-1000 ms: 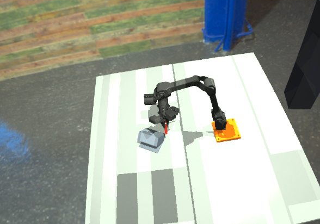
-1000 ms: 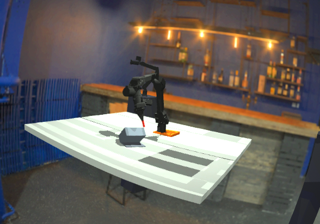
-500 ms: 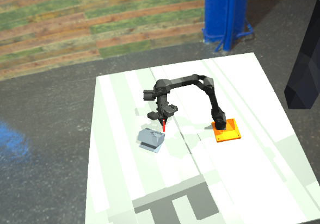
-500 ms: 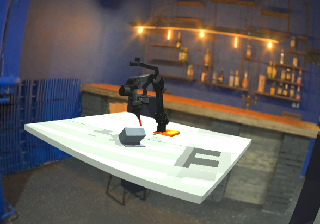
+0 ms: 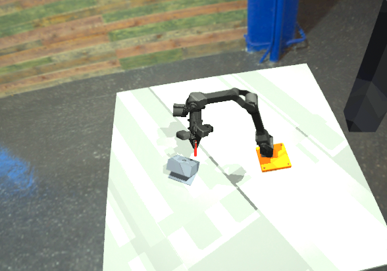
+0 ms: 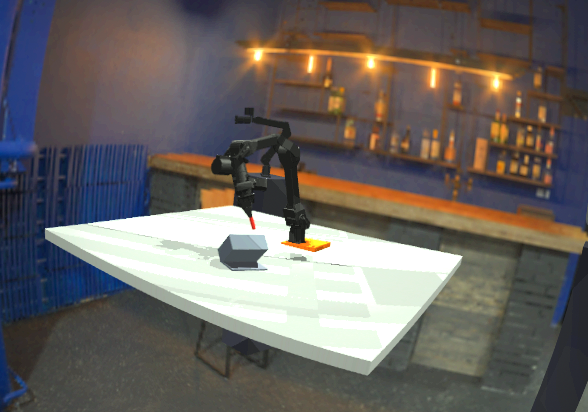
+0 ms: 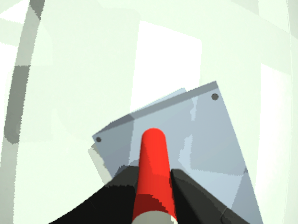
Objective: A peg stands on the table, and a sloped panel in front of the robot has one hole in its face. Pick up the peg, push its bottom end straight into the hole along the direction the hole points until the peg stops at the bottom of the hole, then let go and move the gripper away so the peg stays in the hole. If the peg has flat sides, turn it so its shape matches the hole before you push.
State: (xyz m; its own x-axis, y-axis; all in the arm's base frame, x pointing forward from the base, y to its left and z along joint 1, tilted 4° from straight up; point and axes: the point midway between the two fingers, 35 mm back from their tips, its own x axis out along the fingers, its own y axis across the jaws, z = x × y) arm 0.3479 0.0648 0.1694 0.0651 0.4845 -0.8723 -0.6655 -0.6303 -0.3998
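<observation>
Now: the sloped panel 9 cm below my gripper tip, 7 cm ahead of it and 4 cm to the left of it. Also, from my gripper tip: red peg 1 cm to the right, 1 cm above.
</observation>
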